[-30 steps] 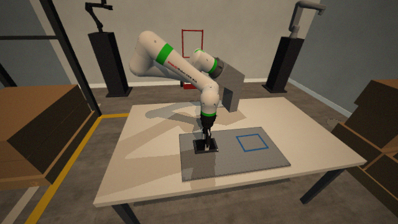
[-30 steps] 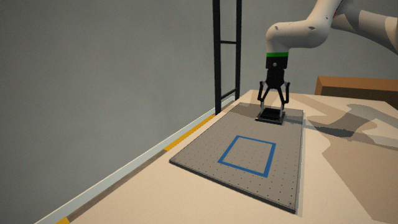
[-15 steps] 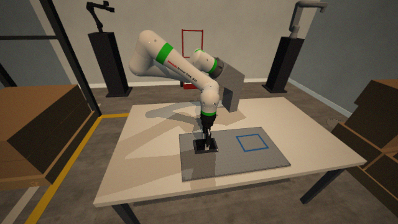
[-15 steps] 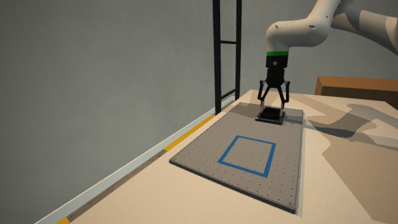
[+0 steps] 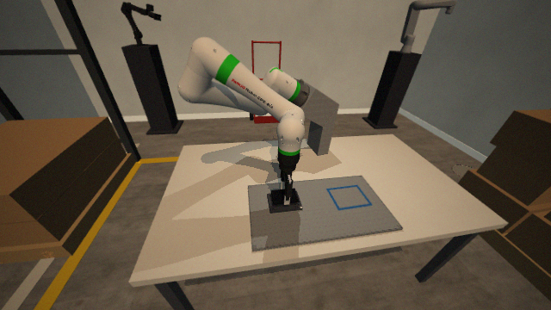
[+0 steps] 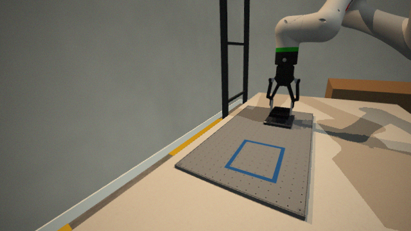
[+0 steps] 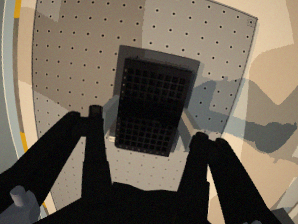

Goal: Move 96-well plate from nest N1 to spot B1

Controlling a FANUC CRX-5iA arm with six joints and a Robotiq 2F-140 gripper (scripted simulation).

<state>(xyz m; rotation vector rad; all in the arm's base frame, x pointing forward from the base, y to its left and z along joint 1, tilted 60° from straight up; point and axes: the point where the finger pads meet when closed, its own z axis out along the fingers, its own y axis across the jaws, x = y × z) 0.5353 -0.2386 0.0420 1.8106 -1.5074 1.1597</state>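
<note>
My hand is 60 mm above the dark plate nest N1. Also, from my hand: black 96-well plate 20 mm below.
</note>
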